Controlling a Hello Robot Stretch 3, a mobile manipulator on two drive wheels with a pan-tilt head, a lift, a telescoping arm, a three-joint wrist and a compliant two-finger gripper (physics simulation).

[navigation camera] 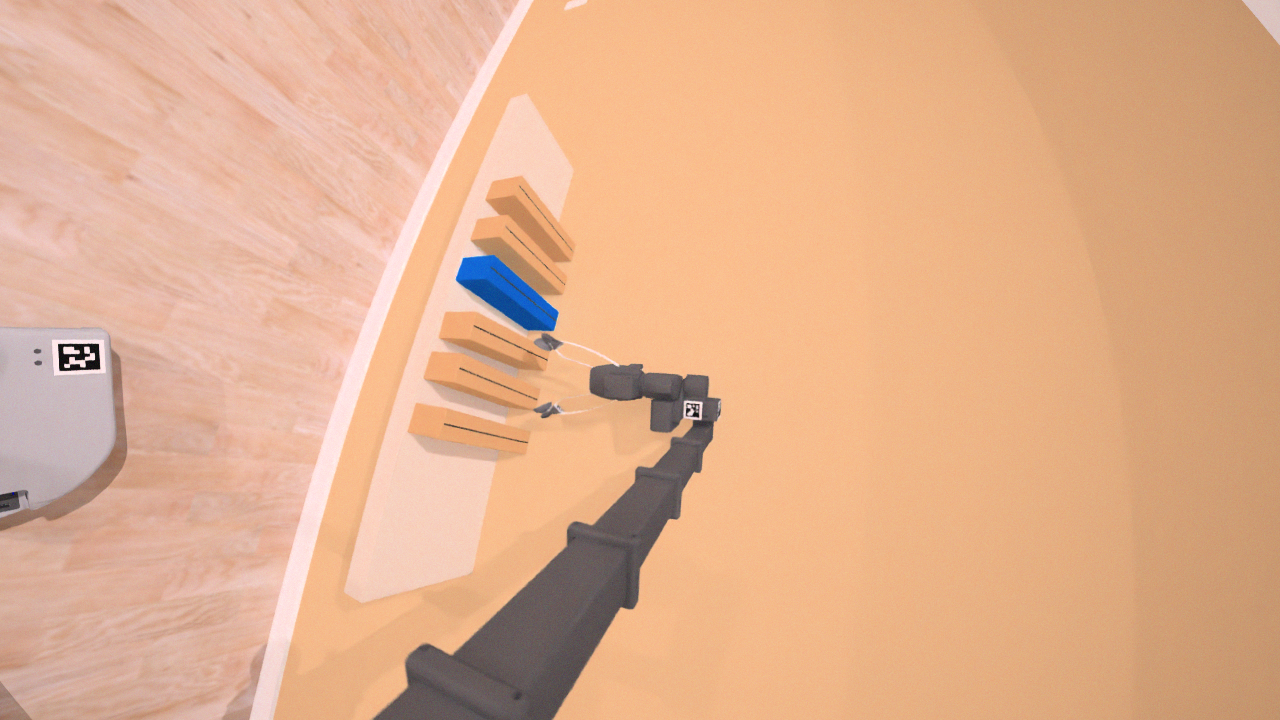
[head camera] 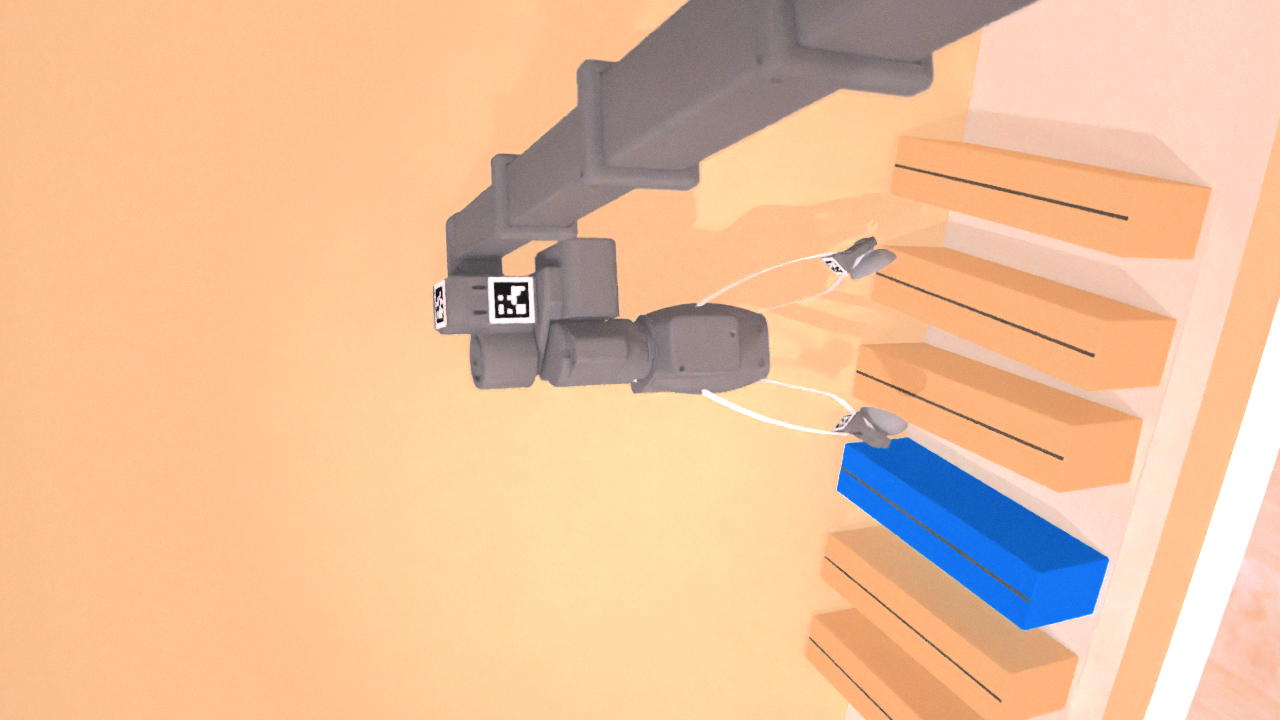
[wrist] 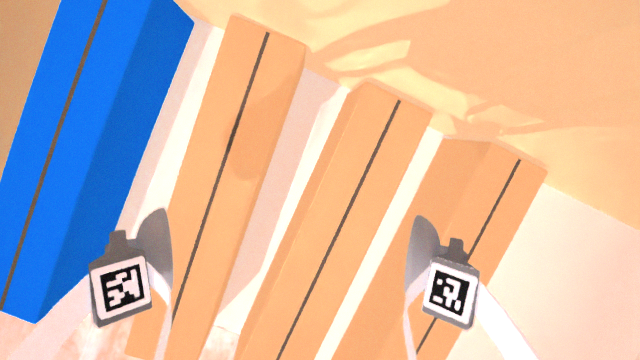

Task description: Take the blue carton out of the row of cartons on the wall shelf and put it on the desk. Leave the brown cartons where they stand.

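Places are measured from the robot's base along level axes (x up, y right, z ahead), in metres.
Where they show: gripper, between the fingertips: [navigation camera: 535, 375] [head camera: 895, 341].
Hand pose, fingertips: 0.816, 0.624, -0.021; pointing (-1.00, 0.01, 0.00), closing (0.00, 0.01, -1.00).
Each offset is from my fingertips to the top centre of the thing, as dx, dy, dz. Level surfaces: height alone.
The blue carton @[-0.051, +0.037, +0.160] [head camera: 971, 528] [navigation camera: 508, 293] [wrist: 75, 140] stands in the row on the pale wall shelf @[dx -0.132] [head camera: 1083, 80] [navigation camera: 420, 528] [wrist: 580, 260], with brown cartons on both sides and gaps between. My gripper [head camera: 877, 342] [navigation camera: 547, 376] [wrist: 292, 240] is open and empty. Its fingers show over the brown cartons on one side of the blue one, near the blue one's end in the head view. In the wrist view the left finger overlaps the gap between the blue carton and the nearest brown one. Touch cannot be told. I cannot make out the desk.
Three brown cartons, @[-0.051, +0.002, +0.058] [head camera: 993, 411] [navigation camera: 492, 338] [wrist: 225, 150] the nearest among them, stand on the gripper's side of the blue one; two more stand beyond it. The orange wall [head camera: 358, 537] [navigation camera: 895, 358] borders the shelf. My base [navigation camera: 53, 420] stands on the wooden floor @[dx -0.815] [navigation camera: 205, 223].
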